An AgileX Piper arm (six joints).
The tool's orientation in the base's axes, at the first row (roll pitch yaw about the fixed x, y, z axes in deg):
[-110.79, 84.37, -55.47]
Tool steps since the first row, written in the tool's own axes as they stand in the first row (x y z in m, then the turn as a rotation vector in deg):
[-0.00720, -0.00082, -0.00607, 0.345, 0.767, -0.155]
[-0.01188, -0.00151, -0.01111, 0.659, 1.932, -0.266]
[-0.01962, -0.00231, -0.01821, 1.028, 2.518, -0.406]
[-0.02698, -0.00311, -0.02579, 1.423, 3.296, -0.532]
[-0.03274, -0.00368, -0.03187, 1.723, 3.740, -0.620]
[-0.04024, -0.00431, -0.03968, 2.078, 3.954, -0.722]
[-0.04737, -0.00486, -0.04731, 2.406, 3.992, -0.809]
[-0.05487, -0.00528, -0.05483, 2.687, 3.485, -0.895]
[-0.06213, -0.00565, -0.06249, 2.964, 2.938, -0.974]
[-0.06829, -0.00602, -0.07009, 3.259, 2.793, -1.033]
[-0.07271, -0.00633, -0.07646, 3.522, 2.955, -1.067]
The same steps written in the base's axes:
[-0.00319, -0.00486, 0.00745, -0.698, 0.278, -0.408]
[-0.00576, -0.00901, 0.01235, -1.699, 0.820, -0.824]
[-0.00958, -0.01467, 0.02037, -2.238, 1.007, -1.240]
[-0.01365, -0.02075, 0.02803, -2.926, 1.311, -1.700]
[-0.01697, -0.02560, 0.03403, -3.324, 1.466, -2.036]
[-0.02132, -0.03176, 0.04182, -3.537, 1.474, -2.405]
[-0.02561, -0.03776, 0.04923, -3.600, 1.398, -2.732]
[-0.02997, -0.04356, 0.05700, -3.218, 1.018, -2.963]
[-0.03444, -0.04947, 0.06452, -2.799, 0.622, -3.185]
[-0.03881, -0.05542, 0.07095, -2.697, 0.467, -3.463]
[-0.04243, -0.06047, 0.07560, -2.835, 0.510, -3.739]

